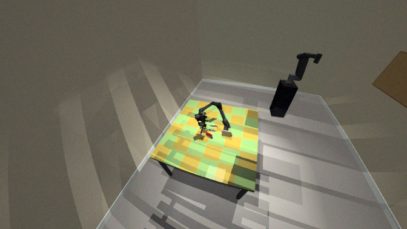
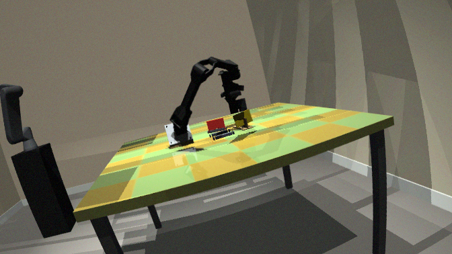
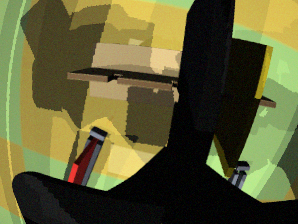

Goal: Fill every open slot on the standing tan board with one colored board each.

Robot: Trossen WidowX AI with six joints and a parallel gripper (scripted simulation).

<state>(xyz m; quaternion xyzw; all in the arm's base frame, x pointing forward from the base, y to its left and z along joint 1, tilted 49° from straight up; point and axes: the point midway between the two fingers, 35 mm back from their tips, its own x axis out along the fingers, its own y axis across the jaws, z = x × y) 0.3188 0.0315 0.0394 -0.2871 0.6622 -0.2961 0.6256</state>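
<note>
My gripper tip is 9 cm above the tan board and 3 cm short of it. Also, from my gripper tip: yellow board 6 cm below, 5 cm to the right, 2 cm ahead; then red board 10 cm behind, 9 cm to the left, 9 cm below; then nearly black board 3 cm ahead.
</note>
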